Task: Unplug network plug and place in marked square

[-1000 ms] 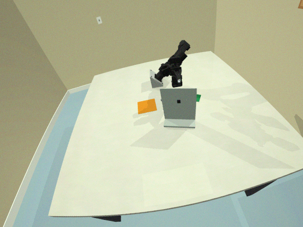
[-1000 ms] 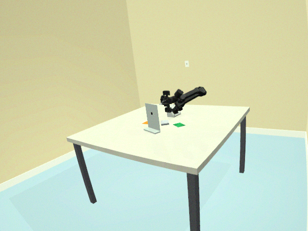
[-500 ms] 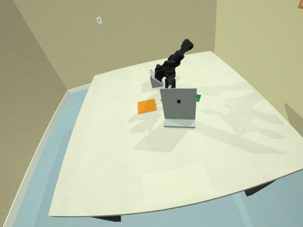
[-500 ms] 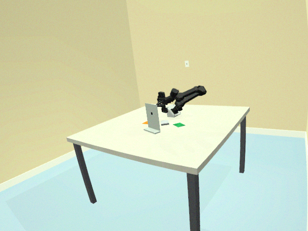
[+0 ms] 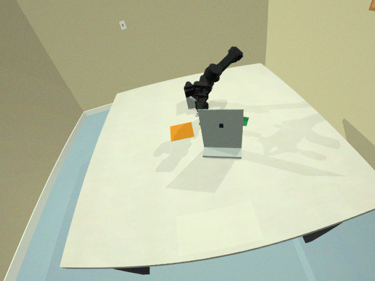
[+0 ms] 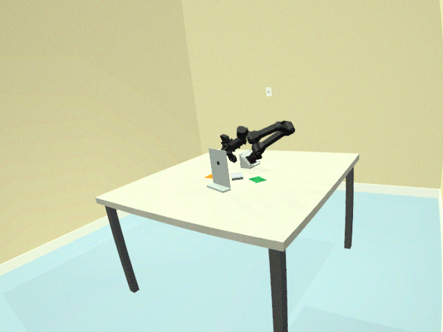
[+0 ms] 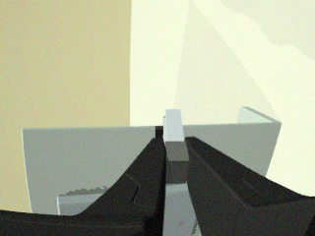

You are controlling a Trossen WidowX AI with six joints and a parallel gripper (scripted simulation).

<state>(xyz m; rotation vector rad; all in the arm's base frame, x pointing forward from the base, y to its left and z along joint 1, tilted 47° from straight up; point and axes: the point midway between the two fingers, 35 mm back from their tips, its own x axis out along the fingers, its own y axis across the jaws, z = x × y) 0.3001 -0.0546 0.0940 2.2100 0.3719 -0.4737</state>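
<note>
Right now my gripper tip is 160 mm above the orange square, 110 mm to the left of it and 70 mm past it. Also, from my gripper tip: network plug (right at my gripper tip); then green square (200 mm to the left, 160 mm below, 100 mm behind); then grey upright panel (90 mm to the left, 90 mm ahead, 60 mm below).
</note>
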